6 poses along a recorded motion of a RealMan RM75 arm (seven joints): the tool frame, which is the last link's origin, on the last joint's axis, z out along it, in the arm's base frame.
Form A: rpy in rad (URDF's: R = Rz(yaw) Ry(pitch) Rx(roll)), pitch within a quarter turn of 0, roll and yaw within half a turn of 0; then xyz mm.
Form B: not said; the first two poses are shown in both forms.
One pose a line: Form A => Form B
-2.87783 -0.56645 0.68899 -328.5 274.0 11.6 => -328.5 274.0 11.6 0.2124 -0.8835 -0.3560 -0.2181
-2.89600 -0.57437 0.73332 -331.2 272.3 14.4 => -331.2 272.3 14.4 0.2104 -0.8761 -0.3736 -0.2203
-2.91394 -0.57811 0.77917 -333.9 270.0 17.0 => -333.9 270.0 17.0 0.2083 -0.8687 -0.3916 -0.2206
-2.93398 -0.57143 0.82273 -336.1 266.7 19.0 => -336.1 266.7 19.0 0.2032 -0.8630 -0.4084 -0.2172
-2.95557 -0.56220 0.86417 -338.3 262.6 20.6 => -338.3 262.6 20.6 0.1967 -0.8579 -0.4240 -0.2135
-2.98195 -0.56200 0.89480 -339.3 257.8 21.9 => -339.3 257.8 21.9 0.1887 -0.8539 -0.4343 -0.2161
